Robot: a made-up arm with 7 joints.
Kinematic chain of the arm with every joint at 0, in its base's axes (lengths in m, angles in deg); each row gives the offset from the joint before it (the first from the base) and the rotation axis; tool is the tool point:
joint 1: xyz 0.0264 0.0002 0.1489 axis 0 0.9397 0.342
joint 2: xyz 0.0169 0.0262 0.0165 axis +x
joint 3: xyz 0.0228 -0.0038 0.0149 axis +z
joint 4: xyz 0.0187 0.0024 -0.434 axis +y
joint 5: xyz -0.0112 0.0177 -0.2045 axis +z
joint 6: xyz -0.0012 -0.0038 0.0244 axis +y
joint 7: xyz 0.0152 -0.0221 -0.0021 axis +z
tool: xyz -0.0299 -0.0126 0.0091
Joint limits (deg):
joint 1: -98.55..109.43
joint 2: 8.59..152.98
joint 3: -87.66..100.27
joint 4: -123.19..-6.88
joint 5: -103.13..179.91
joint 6: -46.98..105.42
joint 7: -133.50..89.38
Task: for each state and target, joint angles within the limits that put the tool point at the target. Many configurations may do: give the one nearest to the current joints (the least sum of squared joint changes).
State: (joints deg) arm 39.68 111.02 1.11 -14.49 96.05 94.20 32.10
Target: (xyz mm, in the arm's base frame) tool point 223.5 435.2 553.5
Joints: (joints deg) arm 16.20 133.43 8.30 -11.77 98.83 92.88 25.49
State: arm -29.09 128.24 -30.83 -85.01 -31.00 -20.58 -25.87
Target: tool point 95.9 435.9 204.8
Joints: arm -3.22 123.35 -82.91 -120.13 -19.56 -20.18 -19.27
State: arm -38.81 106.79 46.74 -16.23 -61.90 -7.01 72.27
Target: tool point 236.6 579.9 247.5
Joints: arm -48.19 88.57 46.53 -12.52 -58.20 -10.95 75.66
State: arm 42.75 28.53 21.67 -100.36 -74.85 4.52 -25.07
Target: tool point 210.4 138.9 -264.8
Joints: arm 6.44 8.59 4.86 -103.18 -72.63 4.00 -24.42
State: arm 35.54 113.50 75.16 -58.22 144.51 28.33 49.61
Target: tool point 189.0 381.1 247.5
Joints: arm 59.80 101.50 48.75 -106.33 127.20 26.74 43.20
